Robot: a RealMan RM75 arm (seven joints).
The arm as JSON. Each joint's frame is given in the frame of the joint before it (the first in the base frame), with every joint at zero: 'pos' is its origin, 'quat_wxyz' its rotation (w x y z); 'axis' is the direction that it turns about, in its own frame. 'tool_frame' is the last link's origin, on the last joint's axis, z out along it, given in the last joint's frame.
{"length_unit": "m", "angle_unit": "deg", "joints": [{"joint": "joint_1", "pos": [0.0, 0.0, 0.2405], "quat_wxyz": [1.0, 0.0, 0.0, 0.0], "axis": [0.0, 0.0, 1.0]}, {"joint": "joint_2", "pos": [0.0, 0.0, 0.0], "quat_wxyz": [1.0, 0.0, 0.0, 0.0], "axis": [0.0, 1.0, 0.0]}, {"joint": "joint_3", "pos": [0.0, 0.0, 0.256], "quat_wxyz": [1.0, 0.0, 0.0, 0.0], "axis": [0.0, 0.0, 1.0]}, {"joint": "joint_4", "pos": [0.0, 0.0, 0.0], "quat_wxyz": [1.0, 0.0, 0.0, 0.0], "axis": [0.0, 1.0, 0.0]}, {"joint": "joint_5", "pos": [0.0, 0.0, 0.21], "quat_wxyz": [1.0, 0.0, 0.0, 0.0], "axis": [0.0, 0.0, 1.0]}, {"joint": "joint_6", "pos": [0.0, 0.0, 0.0], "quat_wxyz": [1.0, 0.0, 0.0, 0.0], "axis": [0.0, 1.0, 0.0]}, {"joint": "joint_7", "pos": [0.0, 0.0, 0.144], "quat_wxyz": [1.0, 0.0, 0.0, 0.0], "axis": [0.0, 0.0, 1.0]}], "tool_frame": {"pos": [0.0, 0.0, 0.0], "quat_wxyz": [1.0, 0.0, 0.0, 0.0]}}
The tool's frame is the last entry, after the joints.
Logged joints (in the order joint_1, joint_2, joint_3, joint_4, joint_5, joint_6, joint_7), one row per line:
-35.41 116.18 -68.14 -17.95 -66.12 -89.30 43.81
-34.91 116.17 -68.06 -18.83 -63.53 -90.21 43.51
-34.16 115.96 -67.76 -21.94 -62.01 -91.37 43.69
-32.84 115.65 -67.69 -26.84 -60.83 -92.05 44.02
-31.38 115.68 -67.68 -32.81 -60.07 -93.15 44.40
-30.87 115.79 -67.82 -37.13 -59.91 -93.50 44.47
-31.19 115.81 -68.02 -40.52 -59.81 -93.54 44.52
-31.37 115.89 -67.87 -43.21 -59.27 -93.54 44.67
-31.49 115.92 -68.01 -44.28 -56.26 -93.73 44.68
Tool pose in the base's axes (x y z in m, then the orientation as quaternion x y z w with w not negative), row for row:
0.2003 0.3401 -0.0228 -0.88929 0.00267 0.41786 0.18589
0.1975 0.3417 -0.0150 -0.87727 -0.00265 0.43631 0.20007
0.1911 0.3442 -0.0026 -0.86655 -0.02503 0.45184 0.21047
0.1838 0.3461 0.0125 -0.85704 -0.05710 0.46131 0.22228
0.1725 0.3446 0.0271 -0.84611 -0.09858 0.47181 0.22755
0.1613 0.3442 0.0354 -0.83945 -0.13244 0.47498 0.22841
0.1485 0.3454 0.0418 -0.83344 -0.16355 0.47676 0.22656
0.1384 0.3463 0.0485 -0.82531 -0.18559 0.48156 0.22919
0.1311 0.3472 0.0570 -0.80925 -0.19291 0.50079 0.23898
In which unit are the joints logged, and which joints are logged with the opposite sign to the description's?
The joints are logged in degrees. Opposite sign: joint_1.
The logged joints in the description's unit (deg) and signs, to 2 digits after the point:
35.41 116.18 -68.14 -17.95 -66.12 -89.30 43.81
34.91 116.17 -68.06 -18.83 -63.53 -90.21 43.51
34.16 115.96 -67.76 -21.94 -62.01 -91.37 43.69
32.84 115.65 -67.69 -26.84 -60.83 -92.05 44.02
31.38 115.68 -67.68 -32.81 -60.07 -93.15 44.40
30.87 115.79 -67.82 -37.13 -59.91 -93.50 44.47
31.19 115.81 -68.02 -40.52 -59.81 -93.54 44.52
31.37 115.89 -67.87 -43.21 -59.27 -93.54 44.67
31.49 115.92 -68.01 -44.28 -56.26 -93.73 44.68

